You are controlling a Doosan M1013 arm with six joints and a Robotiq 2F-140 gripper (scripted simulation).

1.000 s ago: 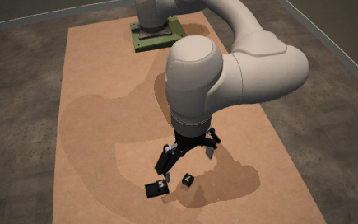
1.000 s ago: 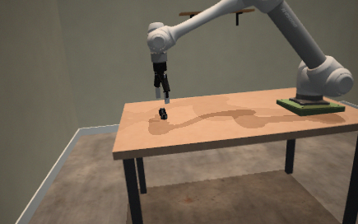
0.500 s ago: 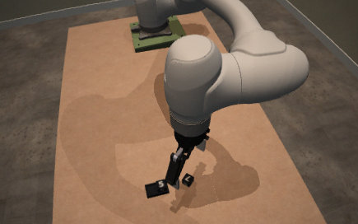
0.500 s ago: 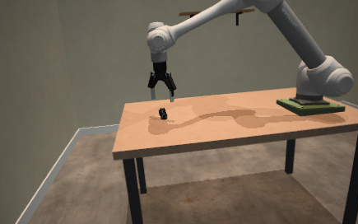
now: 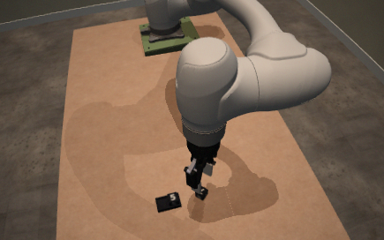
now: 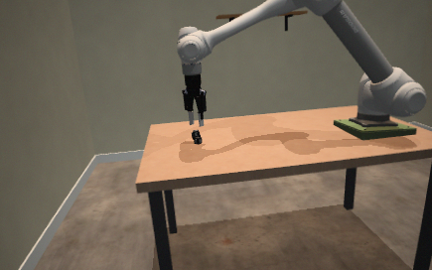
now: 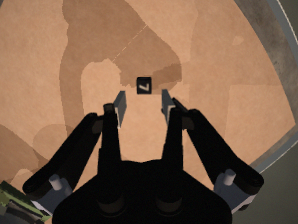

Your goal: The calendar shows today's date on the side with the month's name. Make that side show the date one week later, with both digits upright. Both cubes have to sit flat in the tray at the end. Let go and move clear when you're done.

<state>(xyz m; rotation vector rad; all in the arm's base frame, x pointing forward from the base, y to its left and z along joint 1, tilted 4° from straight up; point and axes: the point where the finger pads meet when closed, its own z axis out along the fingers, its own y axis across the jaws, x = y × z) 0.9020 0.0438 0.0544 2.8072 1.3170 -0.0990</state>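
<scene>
My hand is 110 mm above the black cube.
</scene>
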